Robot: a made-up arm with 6 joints.
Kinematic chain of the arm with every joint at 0, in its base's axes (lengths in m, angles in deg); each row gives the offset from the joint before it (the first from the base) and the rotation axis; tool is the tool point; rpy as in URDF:
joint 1: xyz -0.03 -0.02 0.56 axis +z
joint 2: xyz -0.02 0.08 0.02 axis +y
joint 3: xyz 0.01 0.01 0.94 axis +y
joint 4: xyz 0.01 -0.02 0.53 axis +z
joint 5: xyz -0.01 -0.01 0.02 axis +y
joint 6: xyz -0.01 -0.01 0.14 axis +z
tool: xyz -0.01 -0.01 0.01 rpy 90 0 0
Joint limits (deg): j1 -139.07..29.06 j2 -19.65..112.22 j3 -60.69..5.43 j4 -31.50..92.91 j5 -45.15..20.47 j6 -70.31..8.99
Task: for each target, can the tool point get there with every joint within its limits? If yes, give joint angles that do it. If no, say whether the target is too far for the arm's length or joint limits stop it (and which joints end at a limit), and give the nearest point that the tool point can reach.
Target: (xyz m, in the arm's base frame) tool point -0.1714 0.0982 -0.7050
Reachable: no: joint limits stop it (at a limit: joint 1, joint 2, joint 3, joint 4, joint 5, joint 6) | nearest point -1.1205 -0.8895 -0.1255 | short by 1.487 m
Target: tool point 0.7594 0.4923 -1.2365
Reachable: no: too far | nearest point 1.1951 0.7407 -0.1528 | short by 1.194 m
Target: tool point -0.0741 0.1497 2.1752
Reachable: yes | joints -75.32 1.63 -14.34 38.94 -20.49 -41.66
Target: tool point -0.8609 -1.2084 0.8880
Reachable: yes | joints -124.79 94.36 -32.84 23.76 -38.24 -7.48
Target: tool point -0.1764 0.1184 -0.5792
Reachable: no: joint limits stop it (at a limit: joint 1, joint 2, joint 3, joint 4, joint 5) | nearest point -1.1207 -0.8890 -0.1248 | short by 1.454 m
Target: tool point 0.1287 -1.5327 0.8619
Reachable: yes | joints -85.35 93.90 -35.87 76.57 0.65 -63.78
